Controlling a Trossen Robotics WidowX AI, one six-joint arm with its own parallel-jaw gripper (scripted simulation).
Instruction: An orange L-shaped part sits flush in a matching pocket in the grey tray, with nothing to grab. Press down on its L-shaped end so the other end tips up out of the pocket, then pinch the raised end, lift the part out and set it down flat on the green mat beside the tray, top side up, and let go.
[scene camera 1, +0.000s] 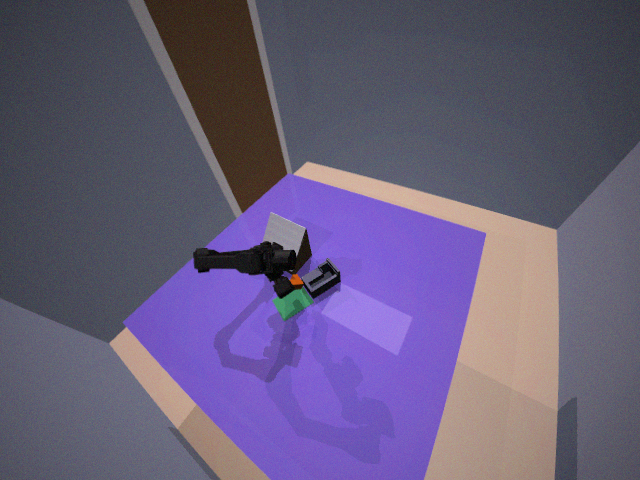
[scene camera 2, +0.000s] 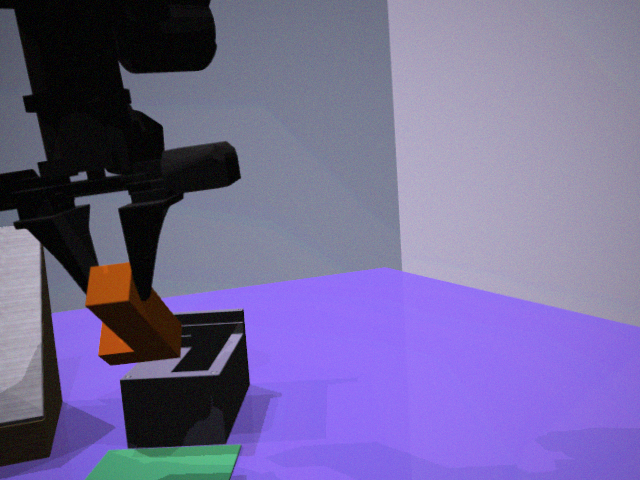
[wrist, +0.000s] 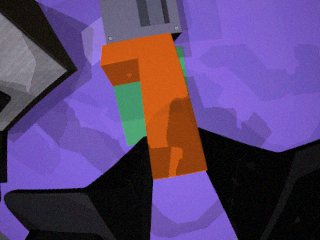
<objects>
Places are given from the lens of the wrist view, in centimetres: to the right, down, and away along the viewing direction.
my gripper (wrist: 172, 138): 1, 1, 10
orange L-shaped part (wrist: 175, 148): 1, 2, 8
</objects>
